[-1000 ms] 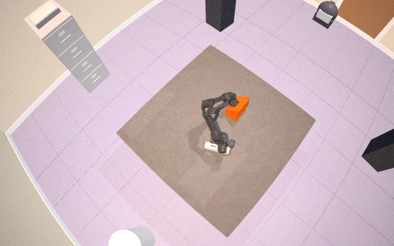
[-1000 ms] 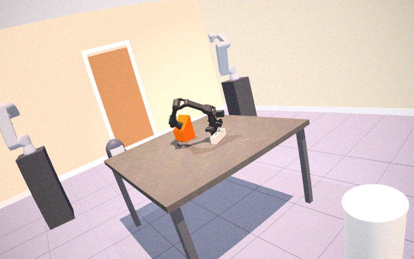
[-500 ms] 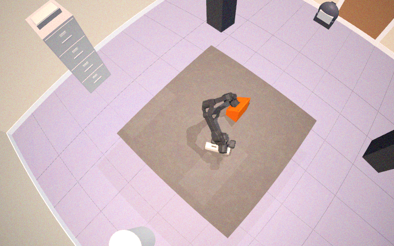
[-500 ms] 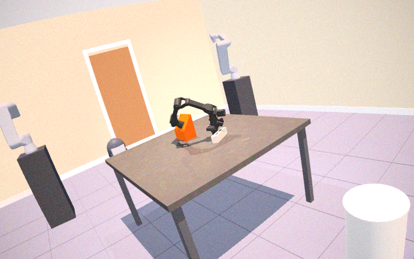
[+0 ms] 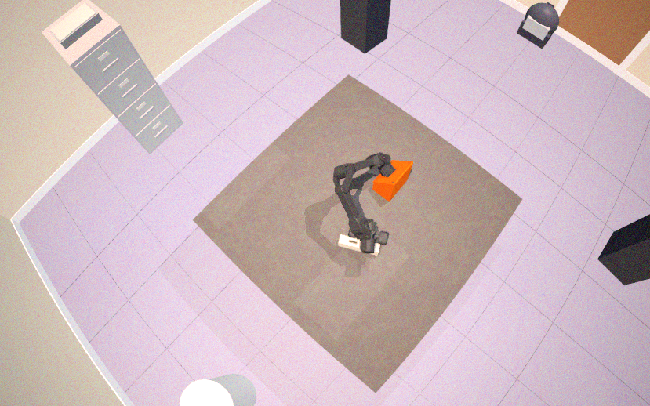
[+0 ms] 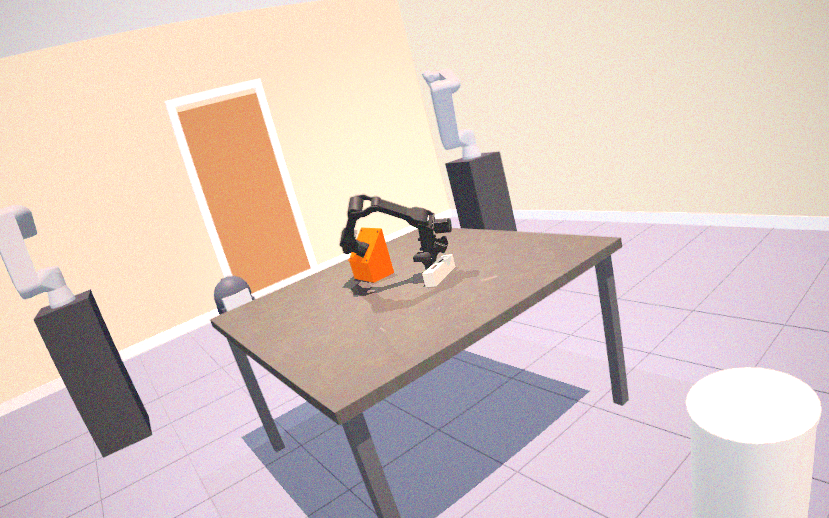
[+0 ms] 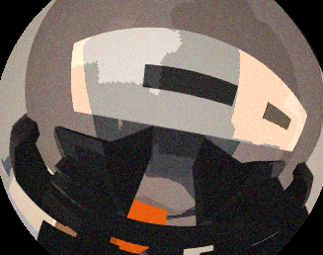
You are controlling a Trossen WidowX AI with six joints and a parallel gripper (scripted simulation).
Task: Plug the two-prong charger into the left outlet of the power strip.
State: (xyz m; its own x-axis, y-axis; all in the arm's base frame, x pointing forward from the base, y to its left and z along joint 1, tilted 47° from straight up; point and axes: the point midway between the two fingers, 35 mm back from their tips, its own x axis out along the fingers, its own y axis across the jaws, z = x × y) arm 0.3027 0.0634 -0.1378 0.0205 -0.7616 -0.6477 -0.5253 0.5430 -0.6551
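Right now my gripper tip is 2 cm short of the charger, 1 cm to the right of it and 1 cm below it.
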